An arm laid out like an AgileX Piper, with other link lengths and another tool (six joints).
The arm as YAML. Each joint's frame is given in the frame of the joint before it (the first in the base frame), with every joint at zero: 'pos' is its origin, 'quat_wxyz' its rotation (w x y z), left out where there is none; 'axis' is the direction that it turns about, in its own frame. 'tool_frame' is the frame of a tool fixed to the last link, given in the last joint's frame.
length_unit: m
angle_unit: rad
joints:
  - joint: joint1
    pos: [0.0, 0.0, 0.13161]
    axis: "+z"
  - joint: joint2
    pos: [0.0, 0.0, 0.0]
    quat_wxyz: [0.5, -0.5, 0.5, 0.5]
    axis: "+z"
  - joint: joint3
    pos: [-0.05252, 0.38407, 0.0]
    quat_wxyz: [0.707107, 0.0, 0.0, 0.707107]
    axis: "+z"
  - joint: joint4
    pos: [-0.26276, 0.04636, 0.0]
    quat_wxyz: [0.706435, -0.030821, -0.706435, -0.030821]
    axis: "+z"
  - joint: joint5
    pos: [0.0, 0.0, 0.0]
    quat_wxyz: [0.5, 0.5, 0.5, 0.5]
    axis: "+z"
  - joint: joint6
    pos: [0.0, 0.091, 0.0]
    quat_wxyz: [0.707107, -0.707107, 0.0, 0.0]
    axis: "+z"
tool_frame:
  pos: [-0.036, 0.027, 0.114]
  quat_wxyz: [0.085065, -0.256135, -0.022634, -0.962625]
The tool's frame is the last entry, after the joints.
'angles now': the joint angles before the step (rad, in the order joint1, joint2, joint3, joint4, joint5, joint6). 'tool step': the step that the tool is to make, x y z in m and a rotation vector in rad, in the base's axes. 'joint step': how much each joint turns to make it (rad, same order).
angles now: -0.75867, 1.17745, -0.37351, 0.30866, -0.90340, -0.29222
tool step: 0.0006, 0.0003, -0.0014, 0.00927, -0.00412, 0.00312
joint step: 0.00000, -0.00004, -0.00001, -0.00053, 0.00589, 0.00916
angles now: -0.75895, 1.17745, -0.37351, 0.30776, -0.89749, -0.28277
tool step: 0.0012, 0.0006, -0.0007, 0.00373, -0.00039, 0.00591
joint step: 0.00083, 0.00009, 0.00007, -0.00499, 0.00377, 0.00625
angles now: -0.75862, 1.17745, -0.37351, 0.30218, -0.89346, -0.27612
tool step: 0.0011, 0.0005, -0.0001, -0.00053, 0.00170, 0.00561
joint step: 0.00024, 0.00022, 0.00011, -0.00690, 0.00141, 0.00351
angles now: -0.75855, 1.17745, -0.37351, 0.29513, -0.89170, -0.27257
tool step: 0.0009, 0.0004, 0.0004, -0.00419, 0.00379, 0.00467
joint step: 0.00012, 0.00021, 0.00012, -0.00713, -0.00052, -0.00018
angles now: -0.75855, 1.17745, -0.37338, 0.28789, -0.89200, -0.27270
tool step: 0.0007, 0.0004, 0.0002, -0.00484, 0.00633, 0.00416
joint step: -0.00017, 0.00009, 0.00058, -0.00716, 0.00004, -0.00257
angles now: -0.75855, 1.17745, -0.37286, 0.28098, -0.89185, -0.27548
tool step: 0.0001, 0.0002, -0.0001, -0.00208, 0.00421, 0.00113
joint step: 0.00004, -0.00022, 0.00061, -0.00215, 0.00061, -0.00301
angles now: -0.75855, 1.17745, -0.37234, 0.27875, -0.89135, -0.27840
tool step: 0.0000, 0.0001, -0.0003, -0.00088, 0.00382, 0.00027
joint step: 0.00025, 0.00001, 0.00053, -0.00045, 0.00098, -0.00322
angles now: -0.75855, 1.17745, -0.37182, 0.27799, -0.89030, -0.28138
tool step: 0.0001, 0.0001, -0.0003, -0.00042, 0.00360, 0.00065
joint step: 0.00020, 0.00000, 0.00022, -0.00076, 0.00162, -0.00259
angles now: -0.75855, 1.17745, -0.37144, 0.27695, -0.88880, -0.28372
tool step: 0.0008, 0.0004, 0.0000, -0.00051, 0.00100, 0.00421
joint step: 0.00014, 0.00001, 0.00001, -0.00525, 0.00098, 0.00281
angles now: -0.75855, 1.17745, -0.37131, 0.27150, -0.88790, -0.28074
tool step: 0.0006, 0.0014, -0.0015, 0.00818, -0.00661, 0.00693
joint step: 0.00019, -0.00197, 0.00377, -0.00618, 0.00224, 0.01523
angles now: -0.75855, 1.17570, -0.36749, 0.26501, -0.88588, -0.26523
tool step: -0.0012, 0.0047, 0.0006, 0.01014, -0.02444, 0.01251
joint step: 0.00010, -0.01718, 0.00826, -0.01032, 0.00470, 0.03216
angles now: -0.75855, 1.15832, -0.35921, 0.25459, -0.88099, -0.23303
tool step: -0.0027, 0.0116, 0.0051, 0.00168, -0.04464, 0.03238
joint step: 0.00048, -0.04399, 0.01666, -0.03313, 0.00679, 0.05800
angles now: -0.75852, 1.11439, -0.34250, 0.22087, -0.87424, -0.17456
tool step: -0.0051, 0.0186, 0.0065, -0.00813, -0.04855, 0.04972
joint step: 0.00067, -0.06921, 0.02827, -0.05470, 0.01078, 0.07138
